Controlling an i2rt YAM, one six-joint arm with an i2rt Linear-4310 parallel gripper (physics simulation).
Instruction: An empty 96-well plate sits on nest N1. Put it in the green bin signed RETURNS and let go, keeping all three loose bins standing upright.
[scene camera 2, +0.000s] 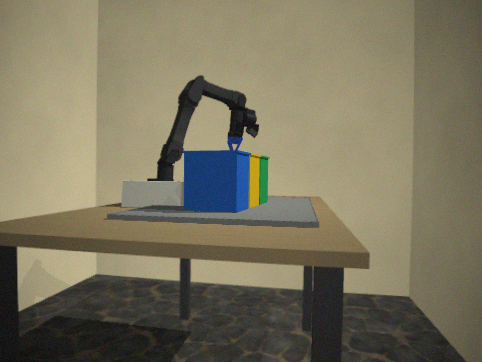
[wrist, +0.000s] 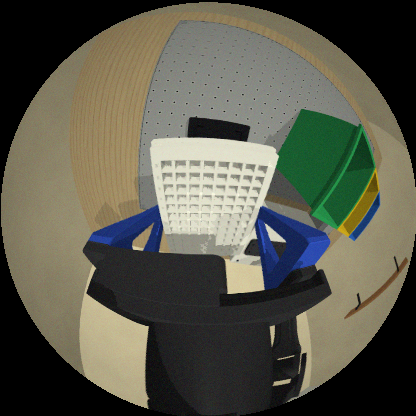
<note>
In view: my gripper (wrist: 208, 209), a green bin (wrist: 328, 160), a yellow bin (wrist: 364, 202), a blue bin (scene camera 2: 218, 180), a white 96-well plate (wrist: 209, 190) and a black nest (wrist: 212, 128).
</note>
